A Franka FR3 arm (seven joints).
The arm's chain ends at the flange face. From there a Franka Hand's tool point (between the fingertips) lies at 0.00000 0.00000 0.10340 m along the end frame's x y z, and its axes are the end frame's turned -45 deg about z.
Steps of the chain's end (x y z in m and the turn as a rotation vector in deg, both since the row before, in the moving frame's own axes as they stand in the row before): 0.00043, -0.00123, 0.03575, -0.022, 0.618, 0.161; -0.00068, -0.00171, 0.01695, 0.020, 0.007, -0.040; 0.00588, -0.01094, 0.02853, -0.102, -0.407, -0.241; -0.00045, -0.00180, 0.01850, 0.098, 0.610, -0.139; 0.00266, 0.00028, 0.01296, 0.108, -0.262, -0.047
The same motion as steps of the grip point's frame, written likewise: 0.00193, 0.00025, 0.03574, -0.453, 0.421, 0.161; 0.00076, -0.00171, 0.01695, 0.009, 0.019, -0.040; 0.01124, -0.00397, 0.02853, 0.216, -0.360, -0.241; 0.00186, -0.00094, 0.01849, -0.362, 0.501, -0.139; 0.00149, 0.00161, 0.01296, 0.262, -0.109, -0.047
